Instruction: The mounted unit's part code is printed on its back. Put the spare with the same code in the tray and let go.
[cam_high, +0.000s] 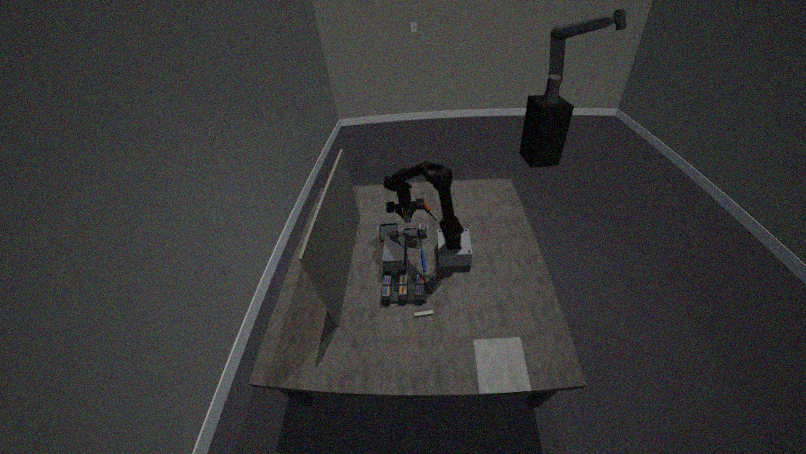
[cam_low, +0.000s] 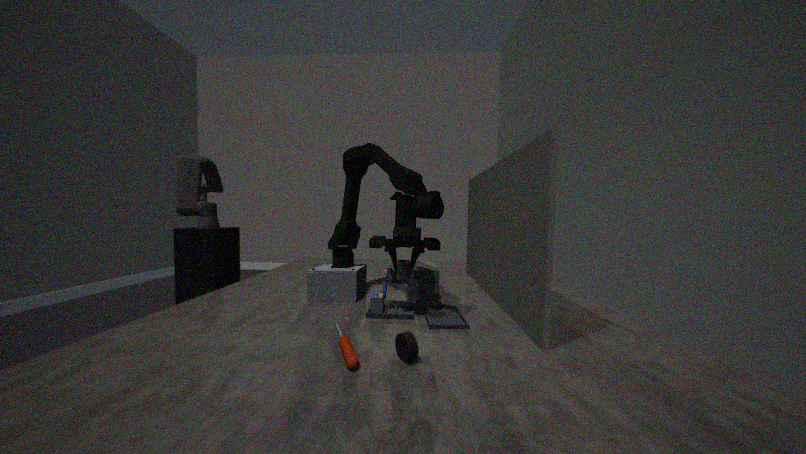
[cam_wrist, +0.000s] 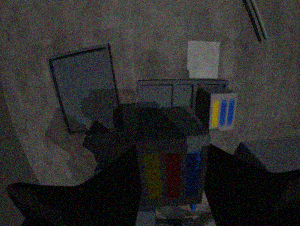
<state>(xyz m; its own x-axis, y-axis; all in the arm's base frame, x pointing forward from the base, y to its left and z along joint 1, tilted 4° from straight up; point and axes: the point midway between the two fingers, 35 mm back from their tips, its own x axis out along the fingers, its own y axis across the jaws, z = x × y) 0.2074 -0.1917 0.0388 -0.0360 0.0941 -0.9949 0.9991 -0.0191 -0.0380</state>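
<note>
Right now my gripper tip is 11 cm short of the dark-rimmed tray, 2 cm to the left of it and 11 cm above it. Round my gripper tip: grey mounted unit (8 cm ahead, 19 cm to the left, 6 cm below); tall dark panel (31 cm ahead, 16 cm to the left, 11 cm above).
</note>
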